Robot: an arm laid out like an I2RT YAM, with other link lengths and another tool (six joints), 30 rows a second.
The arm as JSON. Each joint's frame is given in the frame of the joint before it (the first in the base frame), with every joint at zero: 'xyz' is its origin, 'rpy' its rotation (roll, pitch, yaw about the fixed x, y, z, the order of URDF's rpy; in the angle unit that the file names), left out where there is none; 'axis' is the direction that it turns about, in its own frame. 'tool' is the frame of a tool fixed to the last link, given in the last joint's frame.
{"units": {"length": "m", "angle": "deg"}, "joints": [
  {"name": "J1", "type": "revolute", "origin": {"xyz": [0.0, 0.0, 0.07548]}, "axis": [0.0, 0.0, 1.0]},
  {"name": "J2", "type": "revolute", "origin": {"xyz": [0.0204, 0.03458, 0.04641], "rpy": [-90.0, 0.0, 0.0]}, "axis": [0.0, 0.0, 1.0]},
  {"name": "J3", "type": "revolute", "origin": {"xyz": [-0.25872, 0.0, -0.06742], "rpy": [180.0, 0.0, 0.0]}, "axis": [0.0, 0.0, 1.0]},
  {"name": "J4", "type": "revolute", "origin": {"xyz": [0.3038, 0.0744, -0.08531]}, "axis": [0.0, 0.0, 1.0]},
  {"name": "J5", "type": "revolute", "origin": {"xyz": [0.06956, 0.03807, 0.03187], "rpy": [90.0, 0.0, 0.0]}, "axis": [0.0, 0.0, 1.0]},
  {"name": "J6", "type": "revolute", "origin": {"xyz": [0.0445, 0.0, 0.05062], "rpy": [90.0, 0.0, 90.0]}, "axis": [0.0, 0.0, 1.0]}
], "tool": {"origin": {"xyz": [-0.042, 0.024, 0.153], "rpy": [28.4, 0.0, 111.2]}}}
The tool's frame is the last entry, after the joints.
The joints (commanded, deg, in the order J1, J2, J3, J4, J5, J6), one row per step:
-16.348, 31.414, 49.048, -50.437, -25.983, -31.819
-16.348, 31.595, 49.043, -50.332, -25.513, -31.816
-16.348, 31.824, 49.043, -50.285, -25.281, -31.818
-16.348, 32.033, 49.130, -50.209, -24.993, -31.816
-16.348, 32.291, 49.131, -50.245, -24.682, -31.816
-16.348, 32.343, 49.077, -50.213, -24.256, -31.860
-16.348, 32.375, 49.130, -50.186, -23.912, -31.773
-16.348, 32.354, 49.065, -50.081, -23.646, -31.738
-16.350, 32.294, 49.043, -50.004, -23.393, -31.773
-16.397, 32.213, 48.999, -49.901, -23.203, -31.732
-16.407, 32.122, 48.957, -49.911, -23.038, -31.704
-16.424, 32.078, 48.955, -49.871, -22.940, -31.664
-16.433, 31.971, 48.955, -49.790, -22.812, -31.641
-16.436, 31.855, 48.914, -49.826, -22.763, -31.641
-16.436, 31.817, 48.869, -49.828, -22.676, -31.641
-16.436, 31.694, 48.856, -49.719, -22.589, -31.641
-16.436, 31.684, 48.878, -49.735, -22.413, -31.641
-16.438, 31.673, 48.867, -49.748, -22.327, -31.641
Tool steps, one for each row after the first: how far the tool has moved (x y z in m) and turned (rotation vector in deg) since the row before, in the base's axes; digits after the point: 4 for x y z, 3 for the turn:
0.0010, -0.0017, -0.0009, -0.219, 0.150, -0.396
0.0008, -0.0009, -0.0010, -0.072, 0.210, -0.194
0.0009, -0.0011, -0.0002, -0.136, 0.089, -0.242
0.0006, -0.0011, -0.0014, -0.081, 0.329, -0.260
0.0004, -0.0015, -0.0010, -0.242, 0.129, -0.333
0.0004, -0.0011, 0.0001, -0.122, 0.023, -0.331
0.0004, -0.0009, -0.0003, -0.128, -0.011, -0.240
0.0002, -0.0009, 0.0000, -0.195, -0.077, -0.196
0.0003, -0.0009, 0.0001, -0.104, -0.098, -0.227
-0.0001, -0.0005, -0.0001, -0.074, -0.008, -0.162
0.0001, -0.0004, 0.0002, -0.040, -0.057, -0.119
0.0001, -0.0005, 0.0006, -0.100, -0.157, -0.128
-0.0003, -0.0001, 0.0000, -0.036, -0.030, -0.044
0.0000, -0.0003, -0.0003, -0.043, 0.022, -0.073
0.0001, -0.0003, 0.0006, -0.107, -0.197, -0.073
0.0000, -0.0006, 0.0000, -0.095, 0.011, -0.148
0.0000, -0.0003, -0.0002, -0.041, 0.026, -0.074

